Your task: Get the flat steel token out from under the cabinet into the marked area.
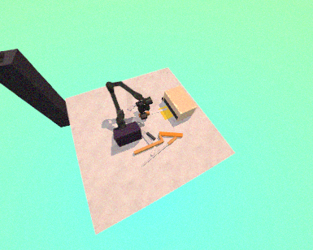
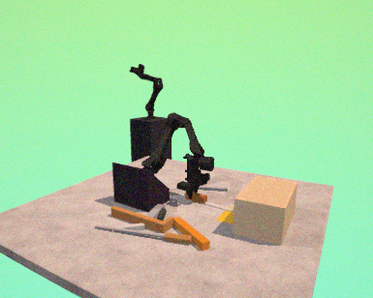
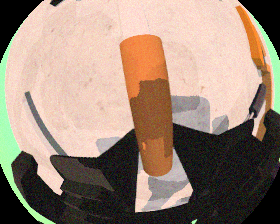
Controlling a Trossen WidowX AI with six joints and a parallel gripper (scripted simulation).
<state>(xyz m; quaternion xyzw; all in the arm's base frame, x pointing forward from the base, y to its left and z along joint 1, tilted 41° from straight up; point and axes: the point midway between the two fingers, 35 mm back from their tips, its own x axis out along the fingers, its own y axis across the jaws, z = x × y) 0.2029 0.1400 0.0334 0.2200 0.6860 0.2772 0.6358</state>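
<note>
Right now the dark-handled tool is 210 mm to the right of my gripper tip. From my gripper tip the other things lie so: orange bar (210 mm ahead, 280 mm to the right, 10 mm above).
</note>
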